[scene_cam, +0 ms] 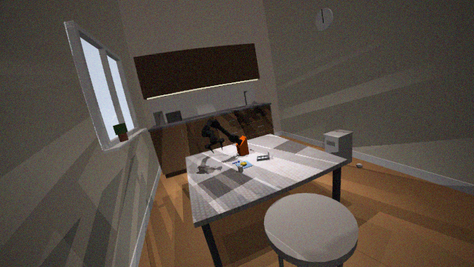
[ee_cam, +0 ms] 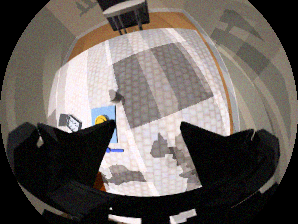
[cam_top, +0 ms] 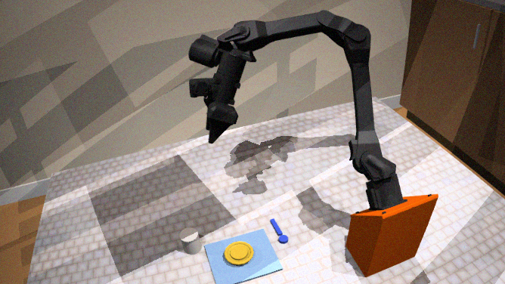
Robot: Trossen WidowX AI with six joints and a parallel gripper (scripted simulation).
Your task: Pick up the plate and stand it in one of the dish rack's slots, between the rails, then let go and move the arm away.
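My gripper tip is now 1 cm past the yellow plate, 22 cm to the right of it and 19 cm above it. Also, from my gripper tip: blue spoon: 12 cm behind, 18 cm to the left, 20 cm below; then light blue mat: 1 cm behind, 22 cm to the left, 20 cm below; then cup: 10 cm ahead, 15 cm to the left, 18 cm below.
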